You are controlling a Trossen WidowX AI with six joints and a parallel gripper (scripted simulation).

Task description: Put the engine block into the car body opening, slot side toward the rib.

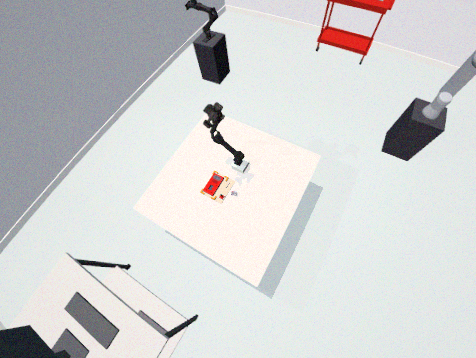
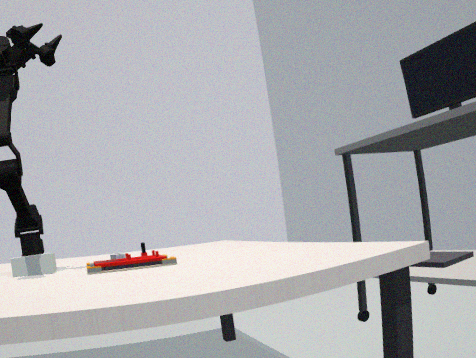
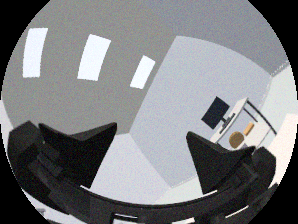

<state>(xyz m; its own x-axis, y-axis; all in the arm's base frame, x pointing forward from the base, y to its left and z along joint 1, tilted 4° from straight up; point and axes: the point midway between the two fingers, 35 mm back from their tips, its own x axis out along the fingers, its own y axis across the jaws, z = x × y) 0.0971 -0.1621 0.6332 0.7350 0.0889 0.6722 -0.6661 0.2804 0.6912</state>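
Now: gripper tip 710 mm above the grey engine block, 230 mm to the right of it and 190 mm short of it.
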